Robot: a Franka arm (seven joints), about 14 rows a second.
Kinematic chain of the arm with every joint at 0, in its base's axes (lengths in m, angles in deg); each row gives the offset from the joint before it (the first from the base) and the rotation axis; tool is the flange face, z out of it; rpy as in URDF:
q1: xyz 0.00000 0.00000 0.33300 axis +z
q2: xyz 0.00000 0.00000 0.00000 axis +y
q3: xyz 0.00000 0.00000 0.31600 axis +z
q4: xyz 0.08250 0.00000 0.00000 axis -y
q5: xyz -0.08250 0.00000 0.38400 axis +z
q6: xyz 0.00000 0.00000 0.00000 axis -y
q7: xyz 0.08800 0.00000 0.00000 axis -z
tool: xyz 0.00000 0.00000 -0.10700 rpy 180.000 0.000 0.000
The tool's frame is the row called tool.
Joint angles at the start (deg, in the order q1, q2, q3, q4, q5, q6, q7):
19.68, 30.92, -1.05, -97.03, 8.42, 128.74, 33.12
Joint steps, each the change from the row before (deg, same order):
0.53, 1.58, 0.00, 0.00, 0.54, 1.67, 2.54
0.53, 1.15, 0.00, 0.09, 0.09, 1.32, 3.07
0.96, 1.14, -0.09, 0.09, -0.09, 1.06, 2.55
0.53, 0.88, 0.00, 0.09, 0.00, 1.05, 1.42
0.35, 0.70, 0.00, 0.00, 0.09, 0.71, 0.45
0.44, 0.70, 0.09, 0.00, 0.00, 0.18, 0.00
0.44, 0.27, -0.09, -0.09, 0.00, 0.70, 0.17
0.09, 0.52, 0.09, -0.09, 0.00, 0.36, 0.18
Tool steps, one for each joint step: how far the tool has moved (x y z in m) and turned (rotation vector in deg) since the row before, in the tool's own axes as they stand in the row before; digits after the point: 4 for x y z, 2 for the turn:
-0.0017, -0.0040, 0.0166, 0.23, -0.10, 2.53
-0.0022, -0.0042, 0.0115, 0.09, 0.20, 2.72
-0.0059, -0.0065, 0.0122, -0.22, 0.10, 1.72
-0.0032, -0.0040, 0.0087, 0.08, 0.22, 0.97
-0.0025, -0.0020, 0.0076, -0.02, 0.00, 0.23
-0.0048, -0.0025, 0.0086, -0.41, -0.40, -0.44
-0.0027, -0.0025, 0.0032, 0.15, 0.29, -0.16
-0.0016, 0.0000, 0.0064, -0.20, -0.18, 0.08

